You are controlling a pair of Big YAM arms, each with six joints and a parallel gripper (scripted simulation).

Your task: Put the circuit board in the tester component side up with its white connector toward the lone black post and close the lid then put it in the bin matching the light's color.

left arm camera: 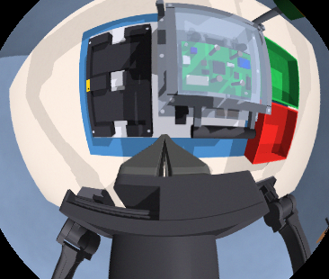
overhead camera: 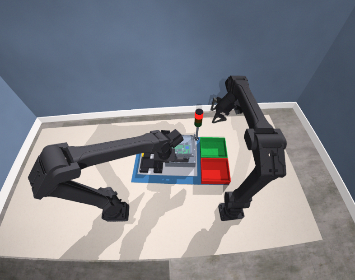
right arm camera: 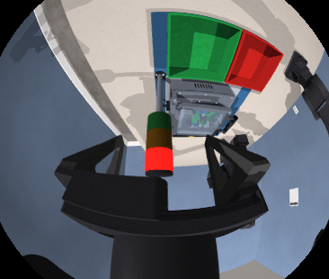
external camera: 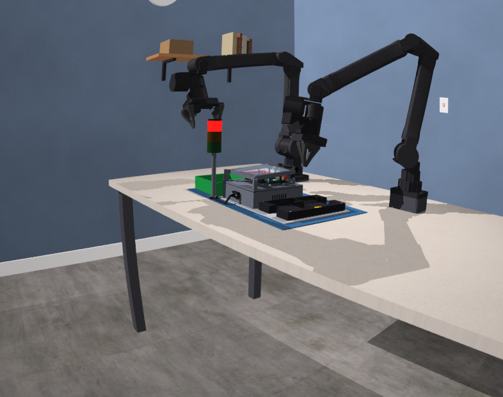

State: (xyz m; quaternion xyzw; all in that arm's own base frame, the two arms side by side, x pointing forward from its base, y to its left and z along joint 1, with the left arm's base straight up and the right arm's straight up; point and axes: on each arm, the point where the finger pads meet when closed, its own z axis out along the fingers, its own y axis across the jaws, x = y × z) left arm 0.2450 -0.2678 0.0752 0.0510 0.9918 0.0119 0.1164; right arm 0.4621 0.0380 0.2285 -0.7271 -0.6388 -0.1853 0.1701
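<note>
The clear lid lies 9 cm ahead of my left hand, 8 cm to the right of it and 3 cm below it. Also, from my left hand: red bin (28 cm to the right, 11 cm below, 3 cm behind); green bin (28 cm to the right, 12 cm ahead, 11 cm below); green circuit board (9 cm ahead, 8 cm to the right, 5 cm below).
</note>
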